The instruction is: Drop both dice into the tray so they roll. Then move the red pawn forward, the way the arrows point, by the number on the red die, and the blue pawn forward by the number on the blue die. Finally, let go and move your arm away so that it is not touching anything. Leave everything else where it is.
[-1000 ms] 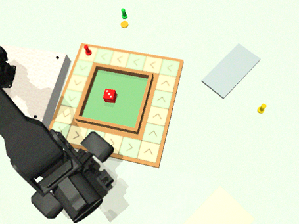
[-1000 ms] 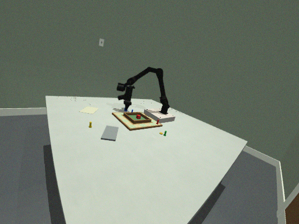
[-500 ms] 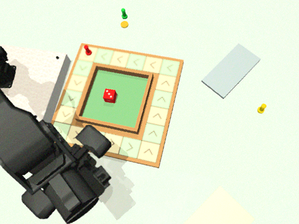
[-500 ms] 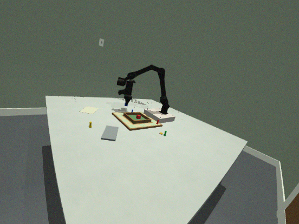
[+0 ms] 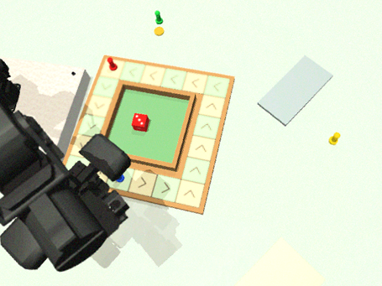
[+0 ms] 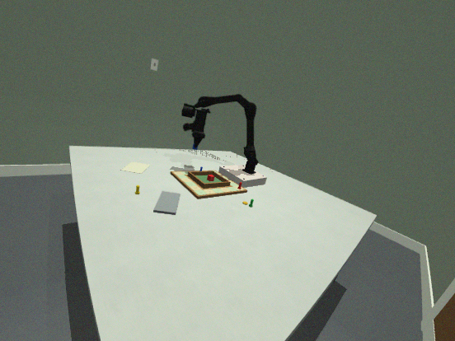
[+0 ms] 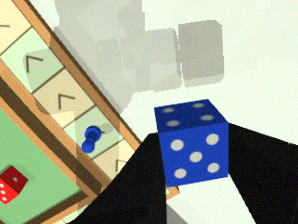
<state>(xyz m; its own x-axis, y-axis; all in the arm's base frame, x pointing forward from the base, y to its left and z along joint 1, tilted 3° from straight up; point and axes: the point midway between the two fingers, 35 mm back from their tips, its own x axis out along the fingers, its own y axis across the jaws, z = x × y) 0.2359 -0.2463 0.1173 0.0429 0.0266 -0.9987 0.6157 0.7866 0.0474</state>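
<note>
Right now the red pawn is 3 cm behind my gripper tip, 33 cm to the left of it and 10 cm below it. From my gripper tip the other things lie so: blue pawn 1 cm ahead, 9 cm to the left, 10 cm below; pale yellow sheet 28 cm ahead, 10 cm to the right, 13 cm below; green tray 5 cm ahead, 19 cm to the left, 12 cm below.
</note>
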